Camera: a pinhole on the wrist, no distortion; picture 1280 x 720 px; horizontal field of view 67.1 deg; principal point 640.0 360.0 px. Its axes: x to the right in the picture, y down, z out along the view. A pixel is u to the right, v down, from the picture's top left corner.
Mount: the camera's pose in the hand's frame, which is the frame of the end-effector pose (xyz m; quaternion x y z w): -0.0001 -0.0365 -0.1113 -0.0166 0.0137 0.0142 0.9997
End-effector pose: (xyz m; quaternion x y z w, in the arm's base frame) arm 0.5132 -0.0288 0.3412 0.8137 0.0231 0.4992 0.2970
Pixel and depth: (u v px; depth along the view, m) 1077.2 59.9 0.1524
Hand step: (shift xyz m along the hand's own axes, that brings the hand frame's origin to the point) 0.0744 -0.0768 0.0406
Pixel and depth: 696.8 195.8 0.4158
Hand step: 0.0376 -0.0925 0.3058
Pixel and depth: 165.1 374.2 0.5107
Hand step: -0.2377 -0.0189 0.4057
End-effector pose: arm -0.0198 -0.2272 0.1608 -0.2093 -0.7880 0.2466 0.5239
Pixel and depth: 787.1 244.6 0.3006
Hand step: 0.0548 -0.0610 0.1889
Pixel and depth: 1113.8 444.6 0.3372
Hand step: 0.1735 0.0090 0.2200
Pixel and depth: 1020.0 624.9 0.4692
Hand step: 0.1934 0.1131 0.3481
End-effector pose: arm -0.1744 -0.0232 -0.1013 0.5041 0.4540 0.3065 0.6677
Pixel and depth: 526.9 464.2 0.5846
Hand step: -0.0546 0.0443 0.4726
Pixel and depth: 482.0 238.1 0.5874
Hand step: -0.0782 -0.0936 0.4807
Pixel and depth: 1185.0 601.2 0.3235
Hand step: 0.1888 0.0602 0.2042
